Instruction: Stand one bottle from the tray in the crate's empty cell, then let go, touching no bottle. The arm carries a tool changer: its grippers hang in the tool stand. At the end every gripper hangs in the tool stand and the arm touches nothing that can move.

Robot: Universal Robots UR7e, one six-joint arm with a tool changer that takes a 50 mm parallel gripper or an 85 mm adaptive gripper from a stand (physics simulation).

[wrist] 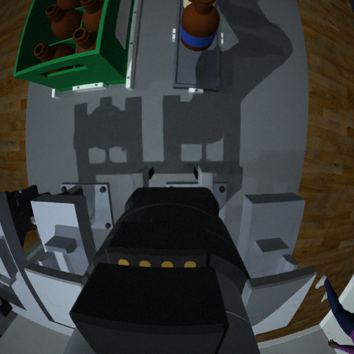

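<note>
My gripper (173,173) is open with nothing between its fingertips. It is among the pale parts of the tool stand (275,212), with uprights on both sides. A brown bottle with a blue band (200,25) stands upright in the grey tray (185,72) at the top. Part of a second bottle with a cream label shows behind it, cut off by the view's edge. The green crate (109,65) at the top left holds several brown bottles (65,22). Its far part is outside the view, and its empty cell does not show.
A black gripper (22,202) hangs at the far left beside a stand upright (57,215). A bolted base plate (100,200) lies at the left of my gripper. White locating strips (132,47) edge the crate. Part of a person (340,305) shows at the lower right.
</note>
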